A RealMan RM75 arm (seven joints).
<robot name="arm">
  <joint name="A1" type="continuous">
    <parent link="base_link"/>
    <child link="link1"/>
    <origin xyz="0 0 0.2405" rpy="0 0 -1.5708"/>
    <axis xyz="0 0 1"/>
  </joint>
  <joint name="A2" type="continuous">
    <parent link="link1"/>
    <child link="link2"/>
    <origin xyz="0 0 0" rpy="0 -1.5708 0"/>
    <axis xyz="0 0 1"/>
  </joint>
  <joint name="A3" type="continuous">
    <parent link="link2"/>
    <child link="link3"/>
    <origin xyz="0.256 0 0" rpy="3.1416 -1.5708 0"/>
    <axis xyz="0 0 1"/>
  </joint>
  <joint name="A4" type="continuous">
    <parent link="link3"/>
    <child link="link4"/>
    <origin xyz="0 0 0" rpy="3.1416 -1.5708 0"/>
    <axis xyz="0 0 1"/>
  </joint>
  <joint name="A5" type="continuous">
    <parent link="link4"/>
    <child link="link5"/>
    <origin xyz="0.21 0 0" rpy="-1.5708 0 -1.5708"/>
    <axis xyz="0 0 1"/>
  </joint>
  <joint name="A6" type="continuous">
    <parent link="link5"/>
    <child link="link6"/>
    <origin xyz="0 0 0" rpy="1.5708 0 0"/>
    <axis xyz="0 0 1"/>
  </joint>
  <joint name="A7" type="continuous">
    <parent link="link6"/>
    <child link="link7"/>
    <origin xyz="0 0.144 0" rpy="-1.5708 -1.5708 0"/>
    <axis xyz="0 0 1"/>
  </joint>
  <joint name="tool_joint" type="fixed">
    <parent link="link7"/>
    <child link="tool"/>
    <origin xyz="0 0 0" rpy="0 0 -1.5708"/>
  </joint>
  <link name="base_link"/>
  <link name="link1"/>
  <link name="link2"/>
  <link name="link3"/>
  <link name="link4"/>
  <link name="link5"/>
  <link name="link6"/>
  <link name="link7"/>
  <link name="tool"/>
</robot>
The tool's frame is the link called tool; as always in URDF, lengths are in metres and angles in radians. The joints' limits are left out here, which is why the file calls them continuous.
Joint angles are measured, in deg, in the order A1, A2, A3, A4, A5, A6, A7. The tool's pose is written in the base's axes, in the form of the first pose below.
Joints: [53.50, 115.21, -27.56, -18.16, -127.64, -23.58, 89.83]
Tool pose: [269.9 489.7 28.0], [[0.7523 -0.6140 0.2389], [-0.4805 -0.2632 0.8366], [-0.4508 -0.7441 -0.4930]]
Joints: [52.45, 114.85, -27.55, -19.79, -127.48, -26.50, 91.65]
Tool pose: [272.5 487.8 34.7], [[0.7344 -0.6423 0.2191], [-0.4806 -0.2644 0.8361], [-0.4792 -0.7194 -0.5029]]
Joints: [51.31, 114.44, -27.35, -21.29, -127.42, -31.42, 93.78]
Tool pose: [273.1 483.3 37.8], [[0.7096 -0.6813 0.1798], [-0.4873 -0.2901 0.8236], [-0.5090 -0.6721 -0.5379]]
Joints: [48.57, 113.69, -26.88, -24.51, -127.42, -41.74, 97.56]
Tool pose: [276.7 469.9 44.6], [[0.6605 -0.7439 0.1019], [-0.5098 -0.3447 0.7882], [-0.5512 -0.5726 -0.6069]]
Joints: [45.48, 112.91, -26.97, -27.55, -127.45, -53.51, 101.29]
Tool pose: [279.9 449.5 48.8], [[0.6123 -0.7905 0.0147], [-0.5520 -0.4141 0.7237], [-0.5660 -0.4512 -0.6899]]
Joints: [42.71, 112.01, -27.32, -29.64, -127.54, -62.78, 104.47]
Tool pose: [285.4 429.1 53.6], [[0.5704 -0.8201 -0.0443], [-0.6005 -0.4533 0.6588], [-0.5604 -0.3492 -0.7510]]
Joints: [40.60, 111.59, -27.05, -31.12, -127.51, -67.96, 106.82]
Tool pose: [292.0 414.5 58.3], [[0.5299 -0.8449 -0.0732], [-0.6347 -0.4524 0.6265], [-0.5624 -0.2855 -0.7760]]
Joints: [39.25, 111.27, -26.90, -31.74, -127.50, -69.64, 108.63]
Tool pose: [299.1 406.8 62.2], [[0.4957 -0.8654 -0.0732], [-0.6570 -0.4288 0.6201], [-0.5680 -0.2592 -0.7811]]
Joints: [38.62, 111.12, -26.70, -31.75, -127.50, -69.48, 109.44]
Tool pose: [304.4 404.2 64.1], [[0.4753 -0.8775 -0.0637], [-0.6658 -0.4060 0.6260], [-0.5752 -0.2551 -0.7772]]
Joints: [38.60, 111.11, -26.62, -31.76, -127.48, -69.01, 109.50]
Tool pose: [305.3 404.8 64.9], [[0.4732 -0.8790 -0.0584], [-0.6640 -0.3995 0.6321], [-0.5789 -0.2603 -0.7727]]
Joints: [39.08, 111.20, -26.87, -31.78, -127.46, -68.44, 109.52]
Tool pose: [302.4 408.1 64.4], [[0.4802 -0.8753 -0.0572], [-0.6594 -0.4032 0.6346], [-0.5785 -0.2670 -0.7707]]
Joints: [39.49, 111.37, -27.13, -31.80, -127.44, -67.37, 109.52]
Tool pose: [300.6 411.5 63.7], [[0.4859 -0.8726 -0.0503], [-0.6538 -0.4011 0.6417], [-0.5801 -0.2789 -0.7653]]
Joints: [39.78, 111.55, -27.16, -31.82, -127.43, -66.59, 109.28]
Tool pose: [299.3 413.8 63.1], [[0.4917 -0.8695 -0.0464], [-0.6477 -0.4008 0.6480], [-0.5820 -0.2885 -0.7603]]
